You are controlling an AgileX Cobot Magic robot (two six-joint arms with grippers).
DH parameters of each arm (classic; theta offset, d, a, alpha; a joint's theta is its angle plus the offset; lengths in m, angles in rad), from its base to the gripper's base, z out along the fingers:
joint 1: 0 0.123 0 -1.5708
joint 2: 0.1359 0 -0.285 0
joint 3: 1.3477 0 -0.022 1.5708
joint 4: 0 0.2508 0 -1.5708
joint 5: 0 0 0.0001 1.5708
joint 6: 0 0.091 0 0
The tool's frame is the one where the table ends.
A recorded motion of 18 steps. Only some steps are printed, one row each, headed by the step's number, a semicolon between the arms.
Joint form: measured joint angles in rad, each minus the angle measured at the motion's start. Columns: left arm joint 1, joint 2, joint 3, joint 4, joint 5, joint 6; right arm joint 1, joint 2, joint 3, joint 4, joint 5, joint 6.
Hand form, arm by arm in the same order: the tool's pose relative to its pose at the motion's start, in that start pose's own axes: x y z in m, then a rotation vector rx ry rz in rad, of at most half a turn. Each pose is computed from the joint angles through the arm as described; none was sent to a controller.
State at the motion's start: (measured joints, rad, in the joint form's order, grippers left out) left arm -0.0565 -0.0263 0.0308 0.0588 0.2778 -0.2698; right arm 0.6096 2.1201 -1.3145 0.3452 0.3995 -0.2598
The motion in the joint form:
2: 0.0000 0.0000 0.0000 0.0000 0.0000 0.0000; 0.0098 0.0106 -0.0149 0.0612 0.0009 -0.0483
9: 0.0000 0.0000 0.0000 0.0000 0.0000 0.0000; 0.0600 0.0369 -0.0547 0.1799 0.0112 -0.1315
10: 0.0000 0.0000 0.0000 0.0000 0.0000 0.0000; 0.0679 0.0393 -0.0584 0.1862 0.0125 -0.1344
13: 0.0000 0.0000 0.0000 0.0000 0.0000 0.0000; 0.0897 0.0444 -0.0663 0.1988 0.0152 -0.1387
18: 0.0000 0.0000 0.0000 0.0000 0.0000 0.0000; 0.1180 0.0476 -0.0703 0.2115 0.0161 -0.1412
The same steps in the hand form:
2: 0.0000 0.0000 0.0000 0.0000 0.0000 0.0000; -0.0027 0.0061 0.0027 -0.0278 -0.0085 -0.0011
9: 0.0000 0.0000 0.0000 0.0000 0.0000 0.0000; -0.0076 0.0319 0.0099 -0.0996 -0.0186 -0.0212
10: 0.0000 0.0000 0.0000 0.0000 0.0000 0.0000; -0.0077 0.0356 0.0107 -0.1062 -0.0180 -0.0255
13: 0.0000 0.0000 0.0000 0.0000 0.0000 0.0000; -0.0074 0.0457 0.0124 -0.1223 -0.0156 -0.0377
18: 0.0000 0.0000 0.0000 0.0000 0.0000 0.0000; -0.0057 0.0584 0.0138 -0.1405 -0.0114 -0.0532

